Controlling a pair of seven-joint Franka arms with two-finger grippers.
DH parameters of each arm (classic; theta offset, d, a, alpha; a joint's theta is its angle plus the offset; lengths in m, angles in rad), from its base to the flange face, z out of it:
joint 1: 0 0.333 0 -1.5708
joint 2: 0 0 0 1.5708
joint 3: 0 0.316 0.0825 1.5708
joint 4: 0 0 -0.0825 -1.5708
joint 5: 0 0.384 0 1.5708
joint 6: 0 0 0.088 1.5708
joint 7: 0 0.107 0 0
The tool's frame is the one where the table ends.
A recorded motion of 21 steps. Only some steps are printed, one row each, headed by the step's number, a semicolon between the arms.
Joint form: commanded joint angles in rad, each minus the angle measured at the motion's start. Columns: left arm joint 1, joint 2, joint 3, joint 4, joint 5, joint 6, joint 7; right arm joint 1, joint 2, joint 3, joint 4, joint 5, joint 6, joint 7.
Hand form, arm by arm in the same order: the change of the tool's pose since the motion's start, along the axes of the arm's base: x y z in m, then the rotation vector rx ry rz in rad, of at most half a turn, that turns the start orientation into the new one. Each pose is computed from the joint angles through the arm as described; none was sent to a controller.
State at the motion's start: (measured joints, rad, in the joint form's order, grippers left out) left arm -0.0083 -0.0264 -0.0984 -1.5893 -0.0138 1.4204 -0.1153; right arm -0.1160 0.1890 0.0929 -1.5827 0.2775 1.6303 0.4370
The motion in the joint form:
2: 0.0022 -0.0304 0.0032 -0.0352 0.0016 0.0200 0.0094; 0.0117 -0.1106 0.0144 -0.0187 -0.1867 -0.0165 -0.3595
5: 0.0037 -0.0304 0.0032 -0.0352 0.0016 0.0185 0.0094; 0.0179 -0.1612 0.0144 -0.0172 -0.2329 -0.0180 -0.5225
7: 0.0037 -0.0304 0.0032 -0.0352 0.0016 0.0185 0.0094; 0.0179 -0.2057 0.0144 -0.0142 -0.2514 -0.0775 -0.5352
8: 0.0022 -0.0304 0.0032 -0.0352 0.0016 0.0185 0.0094; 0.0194 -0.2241 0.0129 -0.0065 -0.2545 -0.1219 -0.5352
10: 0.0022 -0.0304 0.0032 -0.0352 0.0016 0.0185 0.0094; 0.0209 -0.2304 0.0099 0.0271 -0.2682 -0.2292 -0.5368
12: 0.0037 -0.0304 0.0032 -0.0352 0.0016 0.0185 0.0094; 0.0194 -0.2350 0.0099 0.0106 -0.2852 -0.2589 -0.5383
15: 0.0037 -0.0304 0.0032 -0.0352 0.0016 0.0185 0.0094; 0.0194 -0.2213 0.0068 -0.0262 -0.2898 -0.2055 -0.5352
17: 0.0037 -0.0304 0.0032 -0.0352 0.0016 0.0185 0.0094; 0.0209 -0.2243 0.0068 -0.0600 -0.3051 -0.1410 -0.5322
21: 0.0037 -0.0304 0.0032 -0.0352 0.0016 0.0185 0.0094; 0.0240 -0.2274 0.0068 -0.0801 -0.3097 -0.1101 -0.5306
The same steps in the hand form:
2: -0.0072 0.0031 0.0013 0.0015 -0.0154 -0.0036; -0.0279 -0.0007 0.0515 -0.1566 -0.1434 0.4093
5: -0.0073 0.0039 0.0012 0.0017 -0.0139 -0.0021; -0.0407 -0.0006 0.0805 -0.2017 -0.2103 0.5801
7: -0.0073 0.0039 0.0012 0.0017 -0.0139 -0.0021; -0.0593 -0.0012 0.1013 -0.2191 -0.1942 0.5991
8: -0.0073 0.0031 0.0012 0.0017 -0.0139 -0.0036; -0.0693 -0.0010 0.1111 -0.2184 -0.1750 0.6025
10: -0.0073 0.0031 0.0012 0.0017 -0.0139 -0.0036; -0.0828 -0.0032 0.1214 -0.2120 -0.1058 0.6115
12: -0.0073 0.0039 0.0012 0.0017 -0.0139 -0.0021; -0.0879 -0.0060 0.1141 -0.2162 -0.0603 0.6156
15: -0.0073 0.0039 0.0012 0.0017 -0.0139 -0.0021; -0.0787 -0.0086 0.0941 -0.2207 -0.0615 0.6098
17: -0.0073 0.0039 0.0012 0.0017 -0.0139 -0.0021; -0.0733 -0.0094 0.0849 -0.2464 -0.0893 0.6070
21: -0.0073 0.0039 0.0012 0.0017 -0.0139 -0.0021; -0.0716 -0.0081 0.0796 -0.2553 -0.1016 0.6083

